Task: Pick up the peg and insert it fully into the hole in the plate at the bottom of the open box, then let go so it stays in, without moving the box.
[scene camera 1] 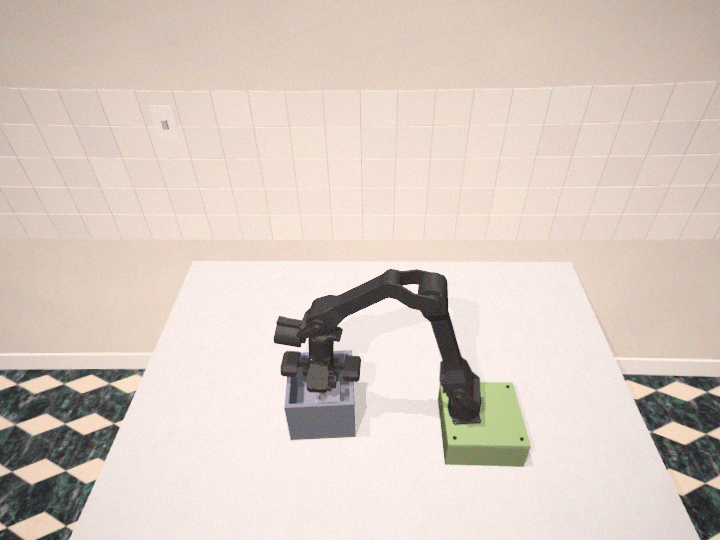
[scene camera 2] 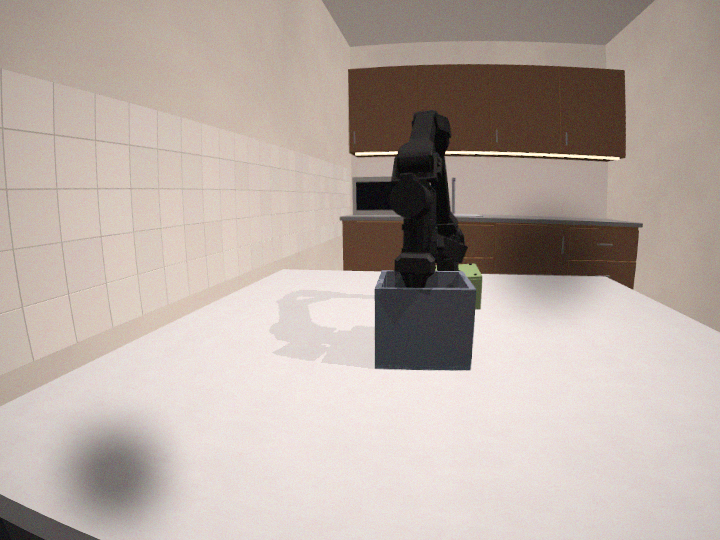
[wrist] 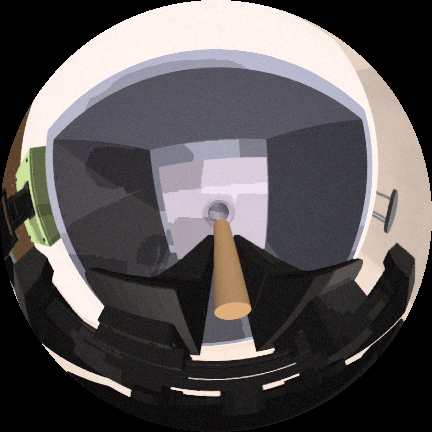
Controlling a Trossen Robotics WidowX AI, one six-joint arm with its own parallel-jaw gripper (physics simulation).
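Seen in the pictures: gripper, fingertip midpoint: (wrist: 223,240); arm's base, link origin: (scene camera 1: 464,412).
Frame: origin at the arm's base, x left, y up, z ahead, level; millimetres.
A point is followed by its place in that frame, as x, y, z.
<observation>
The tan round peg (wrist: 231,275) @[-88, 47, 336] is held between the fingers of my gripper (scene camera 1: 321,388) @[-97, 4, 337] (scene camera 2: 416,283) (wrist: 223,240) @[-97, 4, 337], which is shut on it. The fingers reach down into the open blue-grey box (scene camera 1: 321,421) @[-6, -7, 338] (scene camera 2: 424,331) @[-88, -14, 417] (wrist: 215,105) @[-16, 24, 339]. In the wrist view, the pale plate (wrist: 245,175) @[-57, -24, 364] lies at the box's bottom, with a round hole (wrist: 217,210) in it. The peg's far end overlaps the hole's near rim in that view. I cannot tell whether the peg's tip is in the hole or above it. The box's front wall hides the fingertips in scene camera 2.
The green base block (scene camera 1: 500,412) @[6, 1, -85] (scene camera 2: 473,287) (wrist: 42,195) @[-9, -26, 47] carries the arm and stands right of the box in scene camera 1. The box walls surround the fingers on all sides. The white table (scene camera 1: 395,482) @[116, -82, 175] (scene camera 2: 290,435) @[-257, -82, 620] bears both the box and the base block.
</observation>
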